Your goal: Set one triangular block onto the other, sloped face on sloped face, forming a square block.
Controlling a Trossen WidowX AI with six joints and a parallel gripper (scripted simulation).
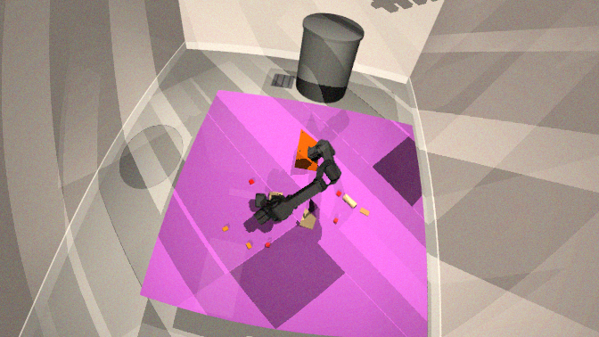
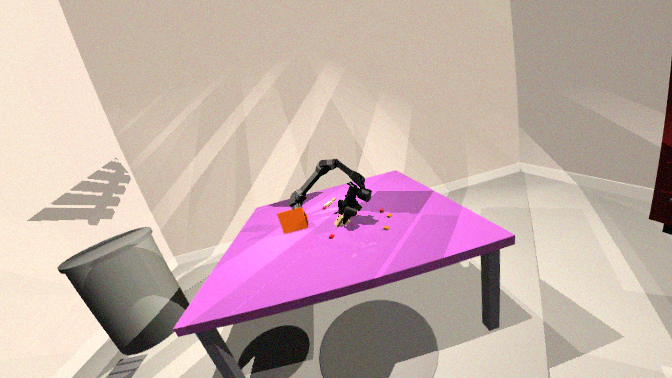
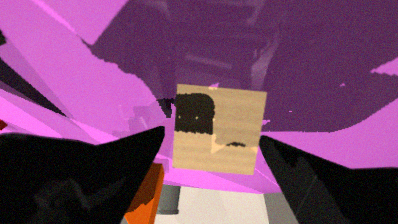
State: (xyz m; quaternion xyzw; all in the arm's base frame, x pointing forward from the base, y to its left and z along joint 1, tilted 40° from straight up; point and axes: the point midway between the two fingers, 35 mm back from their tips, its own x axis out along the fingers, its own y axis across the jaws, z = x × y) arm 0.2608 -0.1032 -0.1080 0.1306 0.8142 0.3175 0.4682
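Right now the triangular block is 1 cm above my gripper tip. From my gripper tip the other things lie so: cream bar (3 cm behind, 36 cm to the left, 1 cm below); then short tan stick (2 cm ahead, 43 cm to the left, 1 cm below).
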